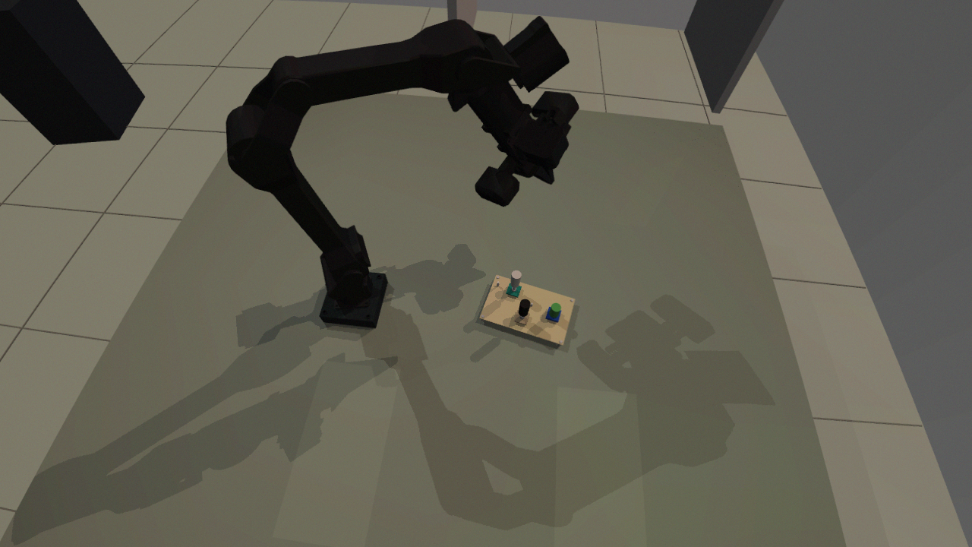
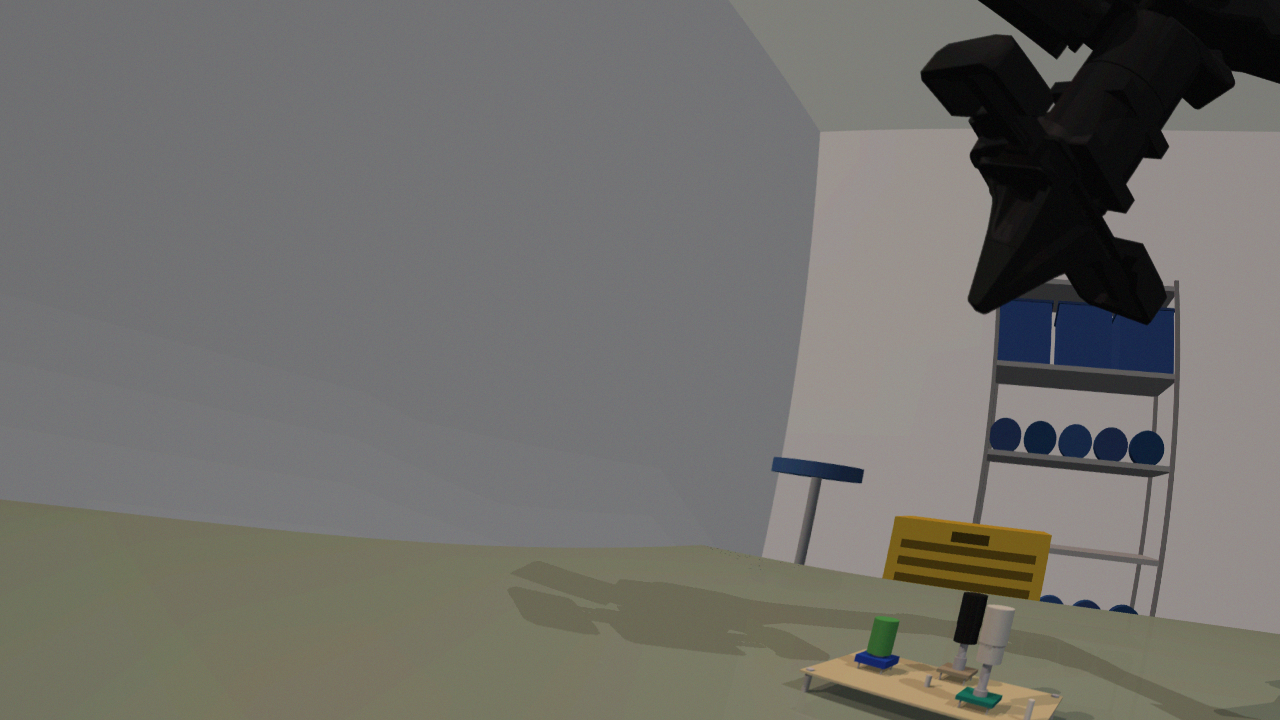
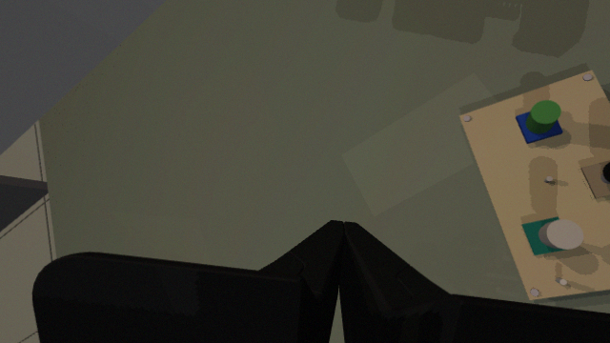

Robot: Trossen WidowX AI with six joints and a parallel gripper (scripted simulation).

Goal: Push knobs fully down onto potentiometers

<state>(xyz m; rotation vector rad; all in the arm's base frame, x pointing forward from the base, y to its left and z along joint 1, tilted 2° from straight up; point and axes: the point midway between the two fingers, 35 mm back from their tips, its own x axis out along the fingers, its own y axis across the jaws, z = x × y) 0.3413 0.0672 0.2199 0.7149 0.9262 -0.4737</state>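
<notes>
Right now my gripper tip is 5 cm past the white knob, 7 cm to the left of it and 17 cm above it. Also, from my gripper tip: black knob: 4 cm behind, 13 cm to the right, 18 cm below.
</notes>
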